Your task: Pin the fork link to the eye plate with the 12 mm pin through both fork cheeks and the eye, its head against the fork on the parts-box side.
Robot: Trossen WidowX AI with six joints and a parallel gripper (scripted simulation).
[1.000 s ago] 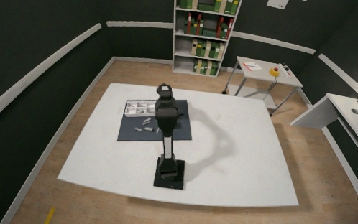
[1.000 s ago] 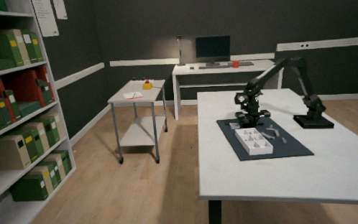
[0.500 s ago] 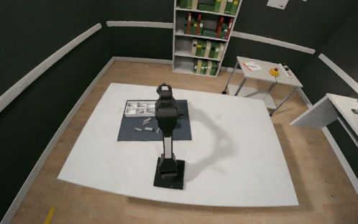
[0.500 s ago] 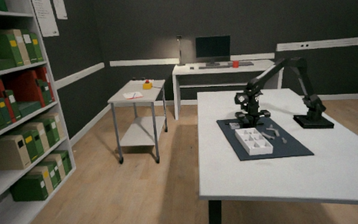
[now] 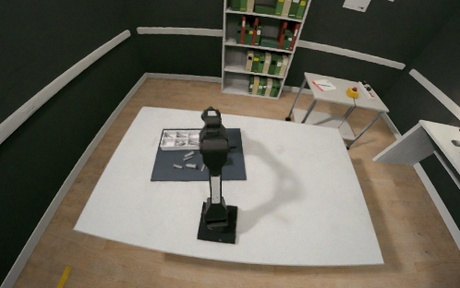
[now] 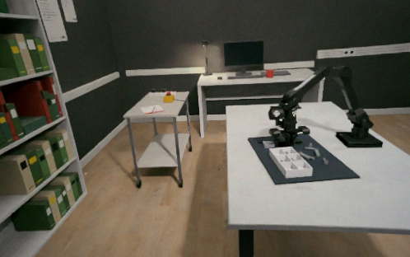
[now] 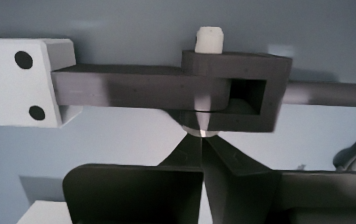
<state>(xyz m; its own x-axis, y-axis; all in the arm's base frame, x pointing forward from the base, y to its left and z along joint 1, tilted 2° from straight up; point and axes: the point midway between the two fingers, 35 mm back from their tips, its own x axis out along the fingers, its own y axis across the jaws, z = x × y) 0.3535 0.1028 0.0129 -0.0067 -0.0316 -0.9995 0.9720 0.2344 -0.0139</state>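
My gripper is now 30 mm to the left of the eye plate, 30 mm above it and 20 mm short of it. Round my hand: dark blue mat (70 mm to the left, 40 mm below, 20 mm behind); grey block (100 mm ahead, 20 mm below, 10 mm to the right); pin (110 mm behind, 30 mm below, 20 mm to the right).
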